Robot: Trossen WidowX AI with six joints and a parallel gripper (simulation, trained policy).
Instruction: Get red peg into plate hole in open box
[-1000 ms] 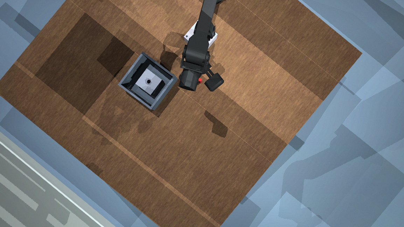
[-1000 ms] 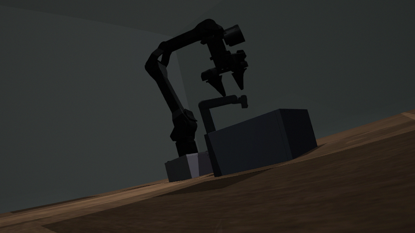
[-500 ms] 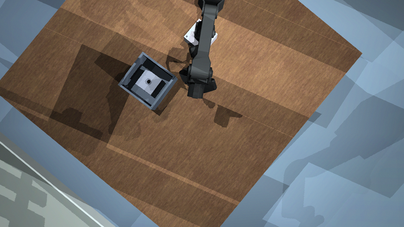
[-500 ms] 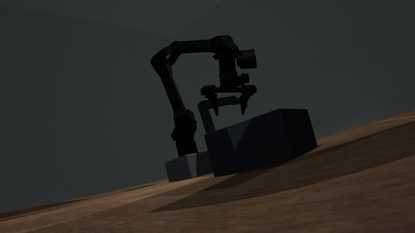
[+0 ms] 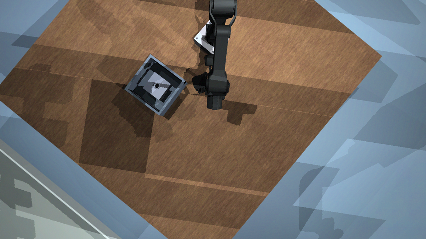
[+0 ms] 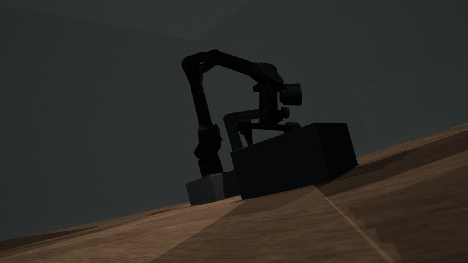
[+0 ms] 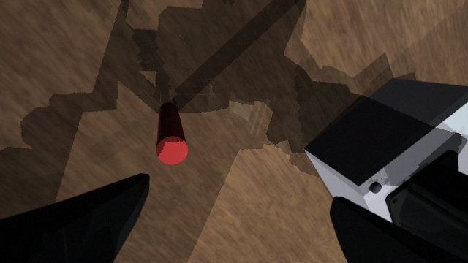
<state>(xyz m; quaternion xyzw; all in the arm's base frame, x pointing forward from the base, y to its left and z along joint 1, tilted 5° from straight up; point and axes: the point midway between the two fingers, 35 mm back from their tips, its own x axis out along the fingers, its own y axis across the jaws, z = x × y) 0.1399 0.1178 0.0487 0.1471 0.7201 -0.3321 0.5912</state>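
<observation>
My gripper tip is now 5 cm above the red peg, 4 cm short of it and 1 cm to the right of it. Round my gripper tip: plate (20 cm ahead, 17 cm to the right, 4 cm below); then grey box (20 cm ahead, 17 cm to the right, 6 cm below).
</observation>
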